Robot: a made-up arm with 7 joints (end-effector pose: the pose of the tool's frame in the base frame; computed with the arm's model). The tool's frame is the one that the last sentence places. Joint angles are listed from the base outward.
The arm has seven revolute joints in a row. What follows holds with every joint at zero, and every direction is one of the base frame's. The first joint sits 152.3 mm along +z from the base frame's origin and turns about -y. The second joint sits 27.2 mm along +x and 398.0 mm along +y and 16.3 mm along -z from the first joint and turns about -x. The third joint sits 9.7 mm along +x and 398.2 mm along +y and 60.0 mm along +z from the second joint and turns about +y. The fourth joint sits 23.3 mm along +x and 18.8 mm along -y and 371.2 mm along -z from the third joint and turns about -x. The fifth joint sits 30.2 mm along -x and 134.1 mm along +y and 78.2 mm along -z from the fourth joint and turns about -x. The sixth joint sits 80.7 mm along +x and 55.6 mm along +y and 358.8 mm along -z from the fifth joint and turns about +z. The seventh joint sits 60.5 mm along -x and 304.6 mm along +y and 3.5 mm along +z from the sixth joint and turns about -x. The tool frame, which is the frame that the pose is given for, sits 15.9 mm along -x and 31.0 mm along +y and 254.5 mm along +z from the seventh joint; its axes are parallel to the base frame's.
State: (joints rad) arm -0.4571 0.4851 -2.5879 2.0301 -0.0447 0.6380 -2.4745
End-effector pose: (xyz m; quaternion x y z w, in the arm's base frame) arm 0.4154 0.2943 0.3908 0.2010 -0.6131 0.3231 0.6923
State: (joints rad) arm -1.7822 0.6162 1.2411 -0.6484 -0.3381 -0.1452 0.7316
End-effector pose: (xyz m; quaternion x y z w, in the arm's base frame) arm -0.5966 1.2104 0.2089 -0.3315 0.9406 -0.0591 0.0444
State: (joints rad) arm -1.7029 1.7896 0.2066 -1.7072 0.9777 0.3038 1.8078
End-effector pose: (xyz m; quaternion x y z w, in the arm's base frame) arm -1.0849 0.0572 0.4588 -0.5688 0.1374 0.8082 0.0664
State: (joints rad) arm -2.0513 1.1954 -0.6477 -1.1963 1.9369 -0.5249 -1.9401
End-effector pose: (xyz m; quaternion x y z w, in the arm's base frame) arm -0.6514 0.0884 -0.0445 0.3527 0.5579 0.1406 0.7379
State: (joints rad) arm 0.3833 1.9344 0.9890 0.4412 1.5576 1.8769 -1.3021
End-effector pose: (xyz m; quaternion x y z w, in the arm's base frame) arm -0.1555 0.1566 -0.1153 -0.0546 0.5940 -0.8026 0.0029
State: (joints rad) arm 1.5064 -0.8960 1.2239 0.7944 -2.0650 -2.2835 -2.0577
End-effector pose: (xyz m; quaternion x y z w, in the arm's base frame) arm -0.4991 1.1746 -0.2720 0.6206 -0.0563 -0.7442 0.2406
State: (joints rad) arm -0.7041 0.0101 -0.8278 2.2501 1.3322 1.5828 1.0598
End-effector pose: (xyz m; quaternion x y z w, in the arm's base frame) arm -0.3841 0.7627 -0.1020 0.5272 -0.7048 -0.1804 0.4390
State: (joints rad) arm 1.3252 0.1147 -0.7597 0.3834 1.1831 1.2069 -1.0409
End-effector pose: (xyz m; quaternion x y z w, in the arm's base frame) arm 0.4665 0.6313 0.4034 -0.2718 -0.3984 -0.1519 0.8627
